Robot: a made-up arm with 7 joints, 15 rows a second.
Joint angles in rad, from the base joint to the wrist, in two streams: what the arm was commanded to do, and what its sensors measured. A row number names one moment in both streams.
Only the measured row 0 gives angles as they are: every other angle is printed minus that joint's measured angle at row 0.
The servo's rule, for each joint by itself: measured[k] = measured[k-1] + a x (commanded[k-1-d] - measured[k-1]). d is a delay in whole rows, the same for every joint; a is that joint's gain. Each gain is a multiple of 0.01, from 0.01 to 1. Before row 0 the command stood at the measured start. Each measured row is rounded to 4 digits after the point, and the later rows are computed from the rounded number. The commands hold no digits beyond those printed.
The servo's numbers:
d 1
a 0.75 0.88 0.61 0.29 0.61 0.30 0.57
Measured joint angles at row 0:
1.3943 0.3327 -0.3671 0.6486 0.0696 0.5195 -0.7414
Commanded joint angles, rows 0 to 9:
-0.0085 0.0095 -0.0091 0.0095 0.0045 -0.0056 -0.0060
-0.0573 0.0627 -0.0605 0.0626 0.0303 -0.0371 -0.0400
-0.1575 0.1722 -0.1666 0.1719 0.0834 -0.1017 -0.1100
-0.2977 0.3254 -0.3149 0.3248 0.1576 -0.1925 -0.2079
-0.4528 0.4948 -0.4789 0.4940 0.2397 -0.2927 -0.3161
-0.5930 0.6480 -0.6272 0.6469 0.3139 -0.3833 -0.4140
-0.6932 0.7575 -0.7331 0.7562 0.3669 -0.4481 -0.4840
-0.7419 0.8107 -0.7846 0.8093 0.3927 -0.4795 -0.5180
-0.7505 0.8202 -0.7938 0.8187 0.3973 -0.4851 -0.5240
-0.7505 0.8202 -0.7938 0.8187 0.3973 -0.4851 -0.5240
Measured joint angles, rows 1 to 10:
0.0000 0.0000 0.0000 0.0000 0.0000 0.0000 0.0000
-0.0064 0.0084 -0.0056 0.0028 0.0027 -0.0017 -0.0034
-0.0446 0.0562 -0.0391 0.0201 0.0195 -0.0123 -0.0243
-0.1293 0.1583 -0.1169 0.0641 0.0585 -0.0391 -0.0731
-0.2556 0.3053 -0.2377 0.1397 0.1190 -0.0851 -0.1499
-0.4035 0.4721 -0.3848 0.2424 0.1926 -0.1474 -0.2446
-0.5456 0.6269 -0.5327 0.3597 0.2666 -0.2182 -0.3412
-0.6563 0.7418 -0.6549 0.4747 0.3278 -0.2872 -0.4226
-0.7205 0.8024 -0.7340 0.5717 0.3674 -0.3449 -0.4770
-0.7430 0.8181 -0.7705 0.6433 0.3856 -0.3870 -0.5038

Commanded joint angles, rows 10 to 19:
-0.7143 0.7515 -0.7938 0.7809 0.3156 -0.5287 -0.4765
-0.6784 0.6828 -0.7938 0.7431 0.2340 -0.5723 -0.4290
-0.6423 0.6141 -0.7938 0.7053 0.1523 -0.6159 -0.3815
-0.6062 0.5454 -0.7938 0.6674 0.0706 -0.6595 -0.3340
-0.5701 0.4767 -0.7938 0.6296 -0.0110 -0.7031 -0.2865
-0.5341 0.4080 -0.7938 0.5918 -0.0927 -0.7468 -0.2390
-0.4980 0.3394 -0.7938 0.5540 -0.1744 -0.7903 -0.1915
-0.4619 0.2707 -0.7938 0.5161 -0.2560 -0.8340 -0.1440
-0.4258 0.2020 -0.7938 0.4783 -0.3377 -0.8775 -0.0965
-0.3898 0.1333 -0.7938 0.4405 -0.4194 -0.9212 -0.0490
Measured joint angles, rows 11 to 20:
-0.7486 0.8199 -0.7847 0.6942 0.3927 -0.4164 -0.5153
-0.7229 0.7597 -0.7903 0.7193 0.3457 -0.4501 -0.4932
-0.6895 0.6920 -0.7924 0.7262 0.2776 -0.4868 -0.4566
-0.6541 0.6234 -0.7933 0.7201 0.2012 -0.5255 -0.4138
-0.6182 0.5548 -0.7936 0.7048 0.1215 -0.5657 -0.3683
-0.5821 0.4861 -0.7937 0.6830 0.0407 -0.6069 -0.3217
-0.5461 0.4174 -0.7938 0.6566 -0.0407 -0.6489 -0.2746
-0.5100 0.3488 -0.7938 0.6268 -0.1223 -0.6913 -0.2272
-0.4739 0.2801 -0.7938 0.5947 -0.2039 -0.7341 -0.1798
-0.4378 0.2114 -0.7938 0.5609 -0.2855 -0.7771 -0.1323

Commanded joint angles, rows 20 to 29:
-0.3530 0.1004 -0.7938 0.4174 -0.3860 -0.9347 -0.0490
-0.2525 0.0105 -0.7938 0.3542 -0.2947 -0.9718 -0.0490
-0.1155 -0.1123 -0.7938 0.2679 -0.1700 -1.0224 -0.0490
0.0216 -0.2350 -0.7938 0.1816 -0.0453 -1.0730 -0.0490
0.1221 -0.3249 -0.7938 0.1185 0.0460 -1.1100 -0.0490
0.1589 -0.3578 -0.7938 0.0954 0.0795 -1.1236 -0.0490
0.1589 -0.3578 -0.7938 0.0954 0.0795 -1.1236 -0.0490
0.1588 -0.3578 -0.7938 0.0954 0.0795 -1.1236 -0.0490
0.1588 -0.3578 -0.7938 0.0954 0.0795 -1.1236 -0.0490
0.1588 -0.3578 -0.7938 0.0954 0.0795 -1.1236 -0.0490
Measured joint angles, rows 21 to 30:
-0.4018 0.1427 -0.7938 0.5260 -0.3672 -0.8203 -0.0848
-0.3652 0.1055 -0.7938 0.4945 -0.3787 -0.8546 -0.0644
-0.2807 0.0219 -0.7938 0.4538 -0.3275 -0.8898 -0.0556
-0.1568 -0.0962 -0.7938 0.3999 -0.2314 -0.9296 -0.0518
-0.0230 -0.2183 -0.7938 0.3366 -0.1179 -0.9726 -0.0502
0.0858 -0.3121 -0.7938 0.2734 -0.0179 -1.0138 -0.0495
0.1406 -0.3523 -0.7938 0.2218 0.0415 -1.0467 -0.0492
0.1543 -0.3571 -0.7938 0.1851 0.0647 -1.0698 -0.0491
0.1577 -0.3577 -0.7938 0.1591 0.0737 -1.0859 -0.0490
0.1585 -0.3578 -0.7938 0.1406 0.0772 -1.0972 -0.0490

